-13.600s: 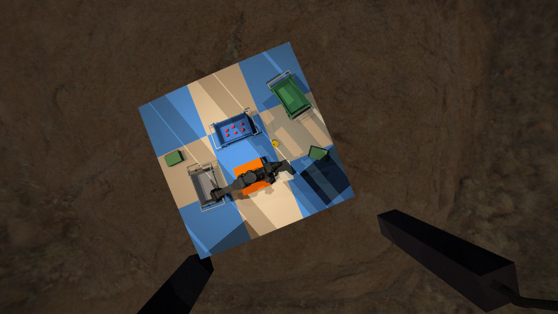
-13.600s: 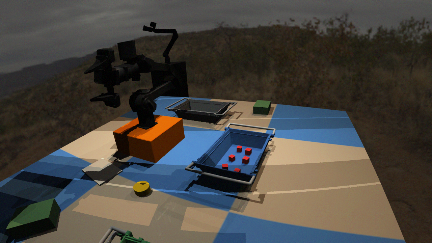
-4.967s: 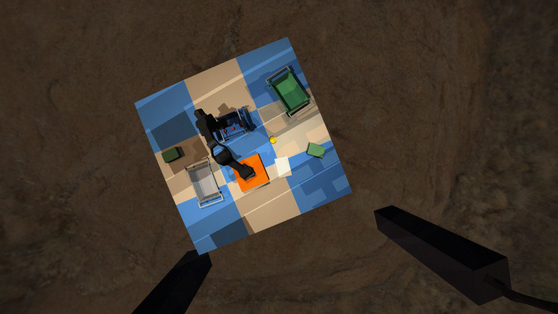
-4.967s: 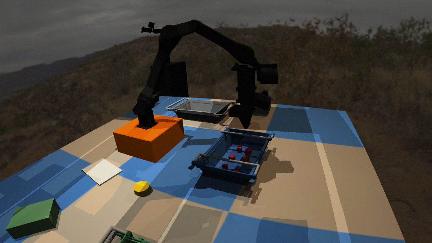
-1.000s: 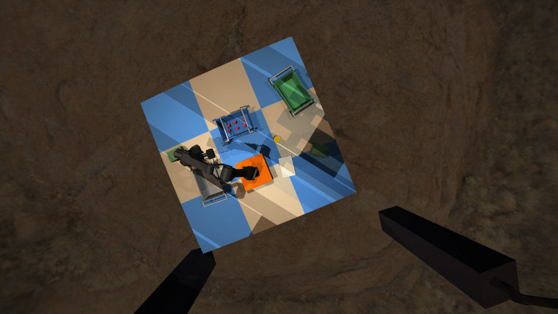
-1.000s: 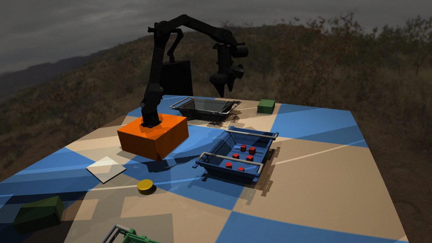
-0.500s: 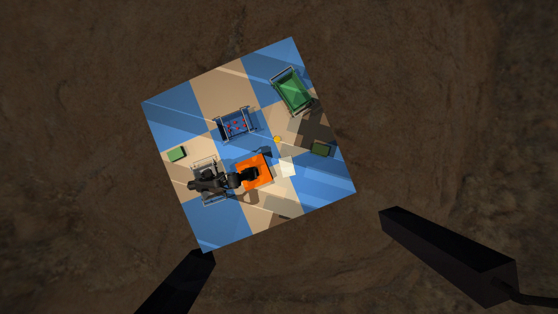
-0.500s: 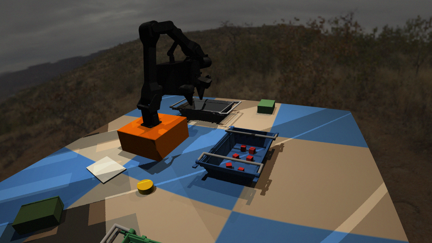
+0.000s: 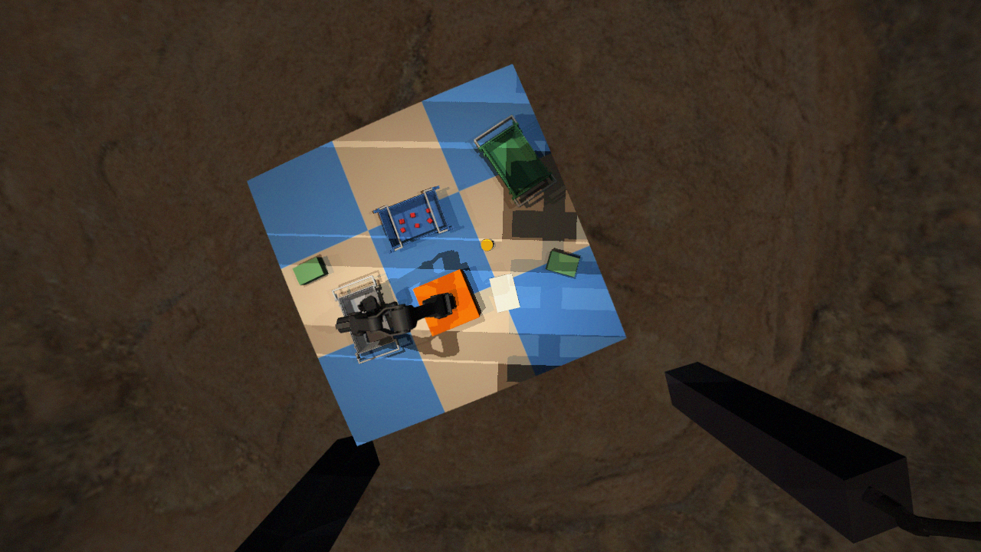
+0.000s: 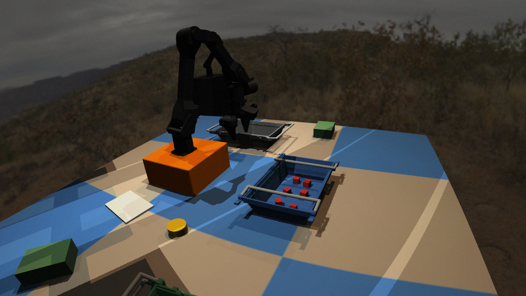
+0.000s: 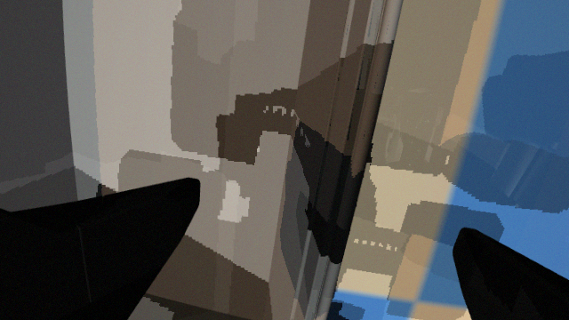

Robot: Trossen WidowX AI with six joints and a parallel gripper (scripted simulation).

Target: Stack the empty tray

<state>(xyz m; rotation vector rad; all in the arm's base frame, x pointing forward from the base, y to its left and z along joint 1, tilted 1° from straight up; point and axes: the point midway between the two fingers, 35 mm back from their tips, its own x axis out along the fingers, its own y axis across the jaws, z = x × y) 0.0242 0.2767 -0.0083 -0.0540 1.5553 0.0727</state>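
My gripper tip is now 8 cm to the right of the dark plastic tray and 1 cm past it. Also, from my gripper tip: yellow disc 50 cm to the right, 16 cm ahead, 4 cm below; then pale flat square 51 cm to the right, 6 cm behind, 4 cm below.
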